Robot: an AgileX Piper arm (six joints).
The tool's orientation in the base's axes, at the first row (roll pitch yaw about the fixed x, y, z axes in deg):
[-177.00 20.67 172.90]
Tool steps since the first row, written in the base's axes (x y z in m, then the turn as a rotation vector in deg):
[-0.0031 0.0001 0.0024 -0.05 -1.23 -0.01]
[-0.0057 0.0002 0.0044 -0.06 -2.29 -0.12]
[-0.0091 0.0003 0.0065 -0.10 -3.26 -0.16]
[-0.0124 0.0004 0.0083 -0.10 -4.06 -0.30]
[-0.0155 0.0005 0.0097 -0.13 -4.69 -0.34]
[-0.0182 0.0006 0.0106 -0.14 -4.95 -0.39]
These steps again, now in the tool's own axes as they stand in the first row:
[0.0020 -0.0005 -0.0033 -0.09 -1.22 0.11]
[0.0038 -0.0008 -0.0061 -0.17 -2.27 0.31]
[0.0062 -0.0013 -0.0092 -0.23 -3.23 0.43]
[0.0086 -0.0018 -0.0121 -0.27 -4.01 0.63]
[0.0110 -0.0022 -0.0144 -0.30 -4.64 0.72]
[0.0132 -0.0025 -0.0162 -0.30 -4.89 0.79]

